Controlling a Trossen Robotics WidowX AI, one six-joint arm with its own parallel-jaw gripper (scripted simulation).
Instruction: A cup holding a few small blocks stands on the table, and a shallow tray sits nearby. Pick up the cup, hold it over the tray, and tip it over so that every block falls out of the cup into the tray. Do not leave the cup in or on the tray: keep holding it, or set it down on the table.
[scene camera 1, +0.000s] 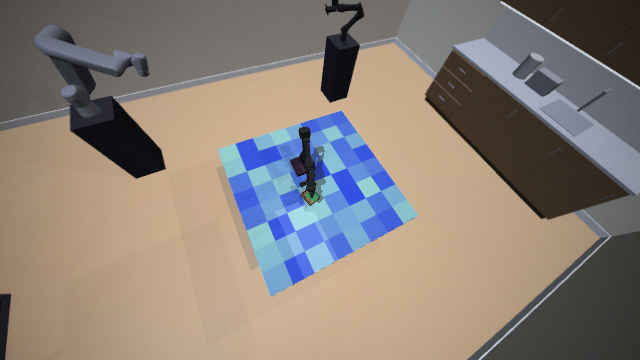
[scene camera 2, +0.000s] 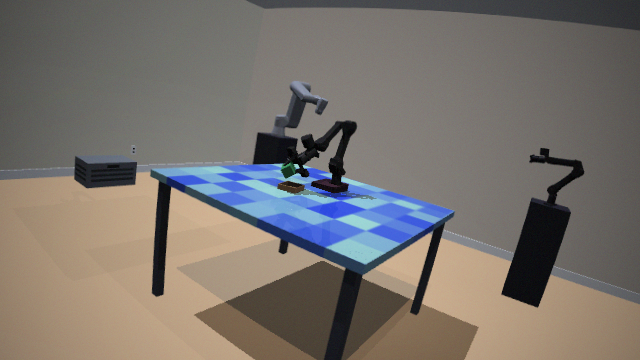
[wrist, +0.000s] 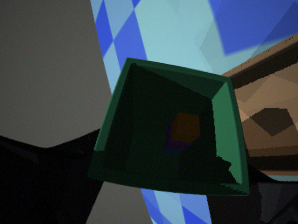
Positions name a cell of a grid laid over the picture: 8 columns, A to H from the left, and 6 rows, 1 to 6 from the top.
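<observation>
My gripper (wrist: E4) is 0.10 m from the lens; a green cup (wrist: D3) is 0.09 m from the lens.
</observation>
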